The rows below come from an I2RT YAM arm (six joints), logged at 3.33 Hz.
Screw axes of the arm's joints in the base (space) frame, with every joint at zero. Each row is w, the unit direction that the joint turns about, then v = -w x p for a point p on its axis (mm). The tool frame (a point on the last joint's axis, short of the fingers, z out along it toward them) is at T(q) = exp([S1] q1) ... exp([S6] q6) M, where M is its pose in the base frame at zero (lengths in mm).
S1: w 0 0 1 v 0 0 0
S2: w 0 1 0 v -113.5 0 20
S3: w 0 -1 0 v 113.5 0 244
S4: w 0 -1 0 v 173.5 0 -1
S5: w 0 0 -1 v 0 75 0
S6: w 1 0 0 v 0 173.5 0
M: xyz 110.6 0 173.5 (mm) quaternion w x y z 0.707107 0 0.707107 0
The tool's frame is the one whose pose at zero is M.
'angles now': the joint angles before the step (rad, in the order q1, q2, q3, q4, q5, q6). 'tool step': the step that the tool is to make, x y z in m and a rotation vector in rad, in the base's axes. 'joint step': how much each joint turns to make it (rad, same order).
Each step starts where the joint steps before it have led.
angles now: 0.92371, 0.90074, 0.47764, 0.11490, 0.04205, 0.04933
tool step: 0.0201, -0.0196, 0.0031, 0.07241, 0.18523, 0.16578
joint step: -0.20413, 0.00697, 0.03876, -0.09771, -0.41012, 0.05187
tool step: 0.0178, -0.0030, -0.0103, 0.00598, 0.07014, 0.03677
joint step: -0.08341, 0.08541, 0.00837, 0.02515, -0.12961, -0.00217
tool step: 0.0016, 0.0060, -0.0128, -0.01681, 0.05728, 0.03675
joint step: 0.01320, 0.05374, -0.01037, 0.01297, -0.03030, 0.00976
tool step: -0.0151, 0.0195, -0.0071, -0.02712, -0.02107, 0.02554
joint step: 0.12455, 0.02003, -0.01944, 0.04529, 0.10374, 0.01651
